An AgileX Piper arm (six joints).
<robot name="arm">
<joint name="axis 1" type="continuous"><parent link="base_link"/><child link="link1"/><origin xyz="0 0 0.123" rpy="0 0 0"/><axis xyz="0 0 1"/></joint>
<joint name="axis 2" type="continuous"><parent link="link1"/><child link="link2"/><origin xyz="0 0 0" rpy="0 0 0"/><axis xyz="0 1 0"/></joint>
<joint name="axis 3" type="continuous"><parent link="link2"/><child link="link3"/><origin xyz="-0.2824 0 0.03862" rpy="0 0 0"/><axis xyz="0 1 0"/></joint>
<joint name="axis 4" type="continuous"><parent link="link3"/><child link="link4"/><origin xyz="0.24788 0 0.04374" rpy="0 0 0"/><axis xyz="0.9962 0 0.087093"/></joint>
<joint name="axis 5" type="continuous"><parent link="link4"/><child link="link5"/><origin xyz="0 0 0" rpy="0 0 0"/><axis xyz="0 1 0"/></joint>
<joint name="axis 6" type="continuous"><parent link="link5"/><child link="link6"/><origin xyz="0.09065 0 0.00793" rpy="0 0 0"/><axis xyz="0.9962 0 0.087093"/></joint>
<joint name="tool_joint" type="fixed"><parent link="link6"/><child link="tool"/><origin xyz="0 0 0" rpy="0 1.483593 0"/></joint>
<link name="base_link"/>
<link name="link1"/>
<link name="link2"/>
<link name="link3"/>
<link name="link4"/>
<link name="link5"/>
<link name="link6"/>
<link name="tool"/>
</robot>
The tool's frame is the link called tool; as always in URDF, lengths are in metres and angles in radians. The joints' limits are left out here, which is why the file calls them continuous.
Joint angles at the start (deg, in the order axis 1, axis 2, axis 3, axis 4, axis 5, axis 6):
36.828 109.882 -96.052 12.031 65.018 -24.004
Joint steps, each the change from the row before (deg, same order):
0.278 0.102 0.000 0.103 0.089 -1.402
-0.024 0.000 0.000 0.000 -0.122 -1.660
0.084 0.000 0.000 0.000 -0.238 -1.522
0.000 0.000 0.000 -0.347 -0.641 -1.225
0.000 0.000 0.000 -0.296 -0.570 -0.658
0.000 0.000 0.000 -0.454 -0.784 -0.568
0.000 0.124 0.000 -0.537 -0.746 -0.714
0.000 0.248 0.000 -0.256 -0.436 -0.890
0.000 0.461 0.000 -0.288 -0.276 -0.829
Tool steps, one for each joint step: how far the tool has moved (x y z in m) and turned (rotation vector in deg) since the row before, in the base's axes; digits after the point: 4 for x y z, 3 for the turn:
-0.0012 0.0017 -0.0007 -0.183 -0.234 1.600
0.0003 0.0000 0.0001 -0.110 -0.629 1.513
-0.0001 0.0007 0.0001 -0.033 -0.680 1.466
0.0011 0.0001 0.0002 -0.055 -1.116 1.073
0.0010 0.0001 0.0002 0.005 -0.846 0.549
0.0014 0.0001 0.0002 0.007 -1.083 0.450
0.0016 0.0002 -0.0007 -0.184 -1.052 0.612
0.0013 0.0004 -0.0016 -0.250 -0.593 0.792
0.0015 0.0006 -0.0033 -0.487 -0.292 0.773

